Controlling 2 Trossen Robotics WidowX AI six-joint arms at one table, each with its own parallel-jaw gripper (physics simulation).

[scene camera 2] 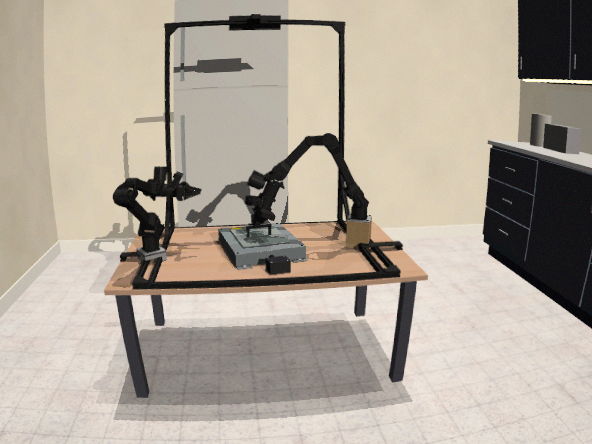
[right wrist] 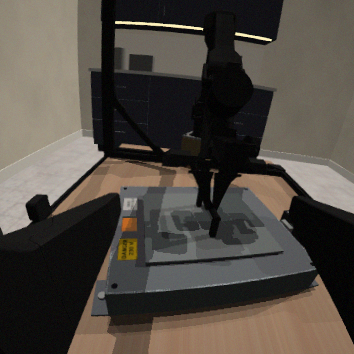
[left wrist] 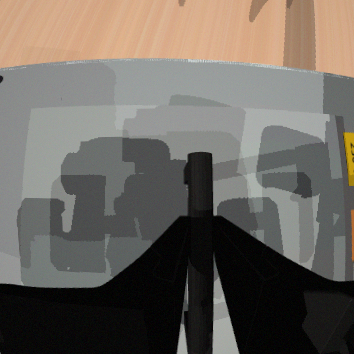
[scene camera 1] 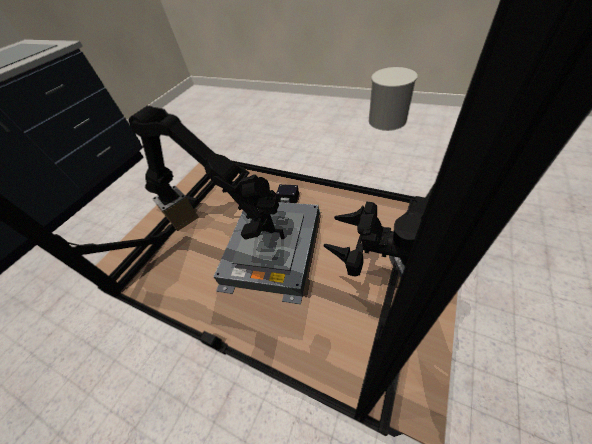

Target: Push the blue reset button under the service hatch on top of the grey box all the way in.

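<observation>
The grey box [scene camera 1: 308, 240] [scene camera 2: 270, 255] [left wrist: 220, 80] [right wrist: 200, 296] lies on the table. Its service hatch [scene camera 1: 250, 255] [left wrist: 45, 150] [right wrist: 165, 254] lies flat and closed on top, with a black bar handle [scene camera 2: 259, 226] [left wrist: 200, 175] [right wrist: 214, 225] standing up from it. The blue reset button does not show in any view; the area under the hatch is hidden. My left gripper [scene camera 2: 260, 223] [left wrist: 199, 223] [right wrist: 210, 209] is shut on the handle, pointing down from above. My right gripper [scene camera 1: 331, 231] [scene camera 2: 200, 190] is open and empty, raised beside the box and pointing toward it.
A small black box [scene camera 1: 288, 192] [scene camera 2: 278, 265] sits beside the grey box. Black frame rails [scene camera 1: 280, 377] [scene camera 2: 260, 284] run around the table, and tall posts [scene camera 2: 168, 125] [scene camera 2: 342, 125] rise from them. White, orange and yellow labels lie along one edge of the box top.
</observation>
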